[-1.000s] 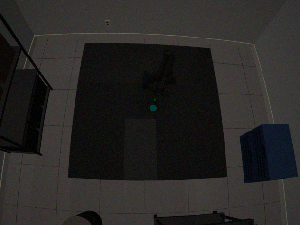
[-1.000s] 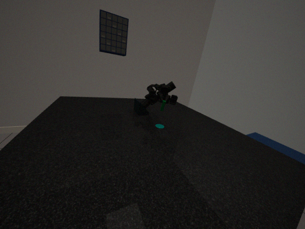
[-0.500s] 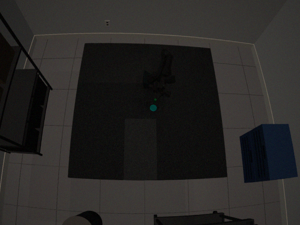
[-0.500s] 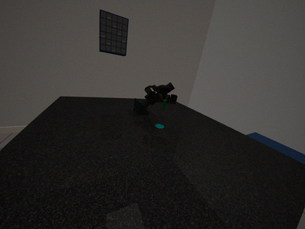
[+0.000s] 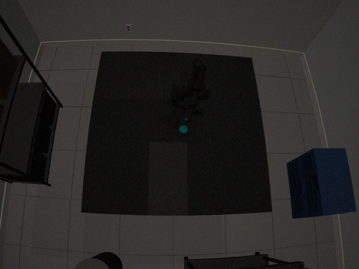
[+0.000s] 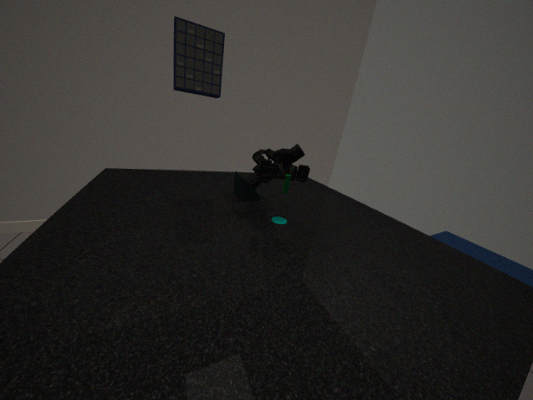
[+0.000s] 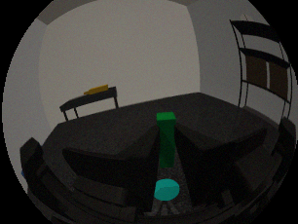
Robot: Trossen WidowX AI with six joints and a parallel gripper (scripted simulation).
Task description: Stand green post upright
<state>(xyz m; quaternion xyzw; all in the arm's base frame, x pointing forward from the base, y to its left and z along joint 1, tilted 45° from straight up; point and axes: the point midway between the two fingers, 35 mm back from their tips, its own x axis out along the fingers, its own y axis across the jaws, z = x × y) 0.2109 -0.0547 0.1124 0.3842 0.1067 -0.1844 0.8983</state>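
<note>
The cyan circle is 160 mm below my gripper tip. From my gripper tip the other things lie so: green post 20 mm below.
</note>
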